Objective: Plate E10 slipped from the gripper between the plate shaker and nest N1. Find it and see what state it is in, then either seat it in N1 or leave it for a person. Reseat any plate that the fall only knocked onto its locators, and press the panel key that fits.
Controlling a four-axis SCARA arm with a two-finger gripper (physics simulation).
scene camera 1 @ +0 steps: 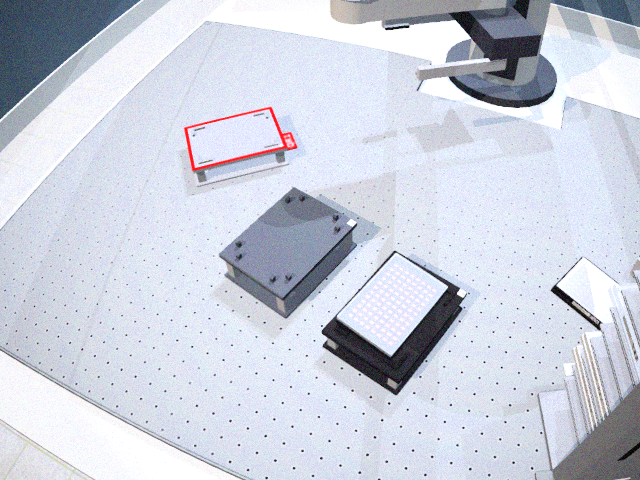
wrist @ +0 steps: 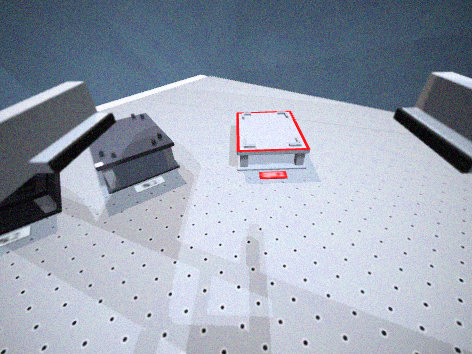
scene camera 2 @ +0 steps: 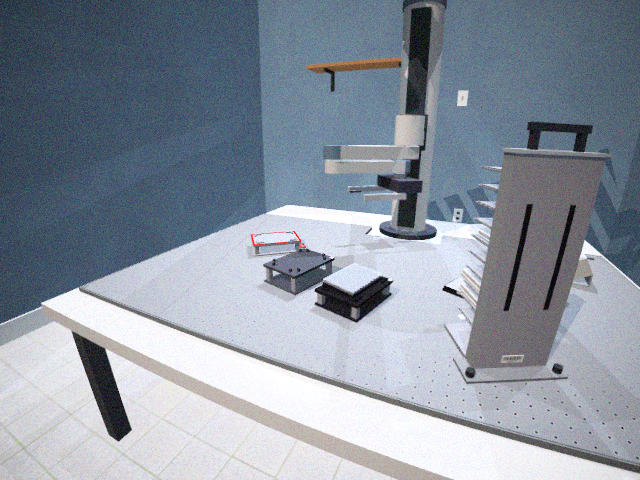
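Where they show: gripper, fingertip midpoint: (scene camera 1: 398, 46) (wrist: 249, 98) (scene camera 2: 355, 193); arm's base, origin of the base link: (scene camera 1: 500, 73) (scene camera 2: 407, 231).
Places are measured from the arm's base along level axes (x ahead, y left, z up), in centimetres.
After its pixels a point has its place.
Note:
My gripper (scene camera 1: 403, 49) @(x 31.7, y -14.6, z 20.7 cm) (scene camera 2: 357, 193) @(x 31.7, y -14.6, z 20.7 cm) (wrist: 249, 98) @(x 31.7, y -14.6, z 20.7 cm) is open and empty, high above the table near the arm's column. Dark grey nest N1 (scene camera 1: 289, 240) @(x 64.2, y -19.5, z 6.6 cm) (scene camera 2: 299, 262) @(x 65.0, y -19.3, z 6.6 cm) (wrist: 135, 137) @(x 61.3, y -20.4, z 6.6 cm) has small black locators and no plate on it. Black nest N2 (scene camera 1: 419, 356) @(x 74.3, y 2.9, z 5.5 cm) (scene camera 2: 337, 298) @(x 77.0, y -3.4, z 5.4 cm) stands beside it and bears a pale plate (scene camera 1: 392, 304) @(x 69.5, y -2.5, z 7.5 cm) (scene camera 2: 354, 277) @(x 69.4, y -2.1, z 7.4 cm) with pink wells. That plate is offset towards one side of N2 and looks raised; its contact with the locators is unclear. I cannot identify plate E10 in these views. No panel keys can be made out.
A red-edged white stand (scene camera 1: 235, 138) @(x 46.1, y -38.6, z 5.3 cm) (scene camera 2: 275, 238) @(x 46.6, y -38.6, z 5.3 cm) (wrist: 270, 131) @(x 44.8, y -38.4, z 5.3 cm) without a plate stands beyond N1. A tall grey storage tower (scene camera 2: 535, 258) @(x 82.3, y 30.8, z 22.6 cm) with protruding shelves stands at the right. A low white-topped, black-edged object (scene camera 1: 586, 286) @(x 53.4, y 23.2, z 2.7 cm) (scene camera 2: 452, 287) @(x 55.2, y 20.4, z 2.7 cm) lies near it, partly hidden.

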